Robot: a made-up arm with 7 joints.
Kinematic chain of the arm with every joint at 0, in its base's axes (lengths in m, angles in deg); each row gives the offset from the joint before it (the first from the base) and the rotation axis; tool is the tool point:
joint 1: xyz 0 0 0.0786 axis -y
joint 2: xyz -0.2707 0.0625 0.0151 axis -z
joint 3: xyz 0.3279 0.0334 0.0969 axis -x
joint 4: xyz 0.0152 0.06 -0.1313 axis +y
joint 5: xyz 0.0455 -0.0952 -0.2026 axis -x
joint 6: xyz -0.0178 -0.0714 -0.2 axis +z
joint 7: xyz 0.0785 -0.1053 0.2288 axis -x
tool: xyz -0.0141 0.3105 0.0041
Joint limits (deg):
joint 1: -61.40..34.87
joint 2: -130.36..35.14
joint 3: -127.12..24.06
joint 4: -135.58..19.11
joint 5: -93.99..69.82
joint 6: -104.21..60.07
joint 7: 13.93..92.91
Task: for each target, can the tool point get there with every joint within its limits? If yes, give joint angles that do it. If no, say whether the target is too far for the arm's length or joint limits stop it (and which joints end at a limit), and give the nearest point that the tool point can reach.
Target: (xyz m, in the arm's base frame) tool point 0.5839 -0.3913 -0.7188
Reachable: no: joint limits stop it (at a limit: joint 1, joint 2, joint 7) | nearest point 0.4027 -0.2248 -0.3961 | short by 0.406 m
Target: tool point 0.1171 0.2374 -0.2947
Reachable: yes | joints -19.24 21.14 -59.60 -4.69 52.98 40.99 57.97
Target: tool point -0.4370 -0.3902 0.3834
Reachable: no: joint limits stop it (at a limit: joint 1, joint 2, joint 3, joint 4, joint 7) | nearest point -0.3947 -0.3691 0.3202 | short by 0.079 m
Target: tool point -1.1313 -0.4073 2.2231
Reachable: no: too far | nearest point -0.5387 0.0365 1.0998 | short by 1.345 m
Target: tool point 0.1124 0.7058 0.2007
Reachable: yes | joints -14.34 -58.02 -89.98 -97.97 -8.42 14.55 49.88
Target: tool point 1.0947 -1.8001 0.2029
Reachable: no: too far | nearest point 0.3207 -0.6043 0.1077 | short by 1.428 m
